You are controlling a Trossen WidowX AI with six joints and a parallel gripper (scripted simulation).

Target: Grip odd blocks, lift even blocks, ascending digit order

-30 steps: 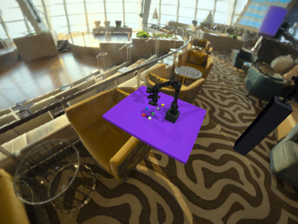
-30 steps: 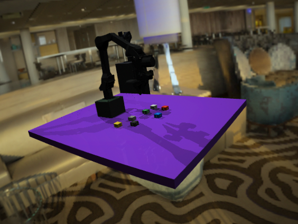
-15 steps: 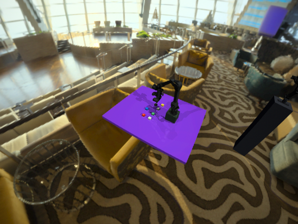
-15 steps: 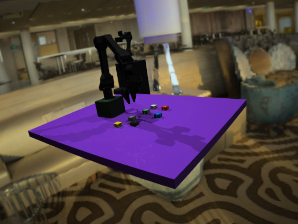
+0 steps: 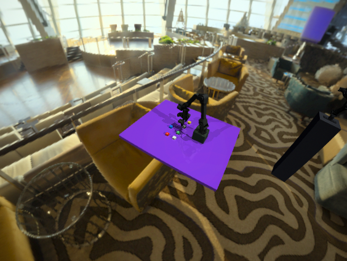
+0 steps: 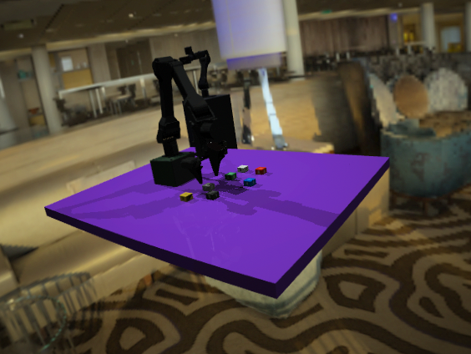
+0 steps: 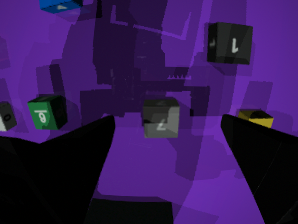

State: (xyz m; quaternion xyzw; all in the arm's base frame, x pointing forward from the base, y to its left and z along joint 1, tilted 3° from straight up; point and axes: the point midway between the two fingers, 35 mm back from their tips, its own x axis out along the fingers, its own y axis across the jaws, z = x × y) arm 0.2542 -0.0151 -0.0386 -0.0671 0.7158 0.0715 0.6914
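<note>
Right now the grey block is 1 cm behind my gripper tip and 3 cm below it. Also, from my gripper tip: green block (3 cm behind, 12 cm to the left, 3 cm below); then black block (7 cm ahead, 4 cm to the right, 3 cm below); then yellow block (1 cm behind, 10 cm to the right, 3 cm below).
</note>
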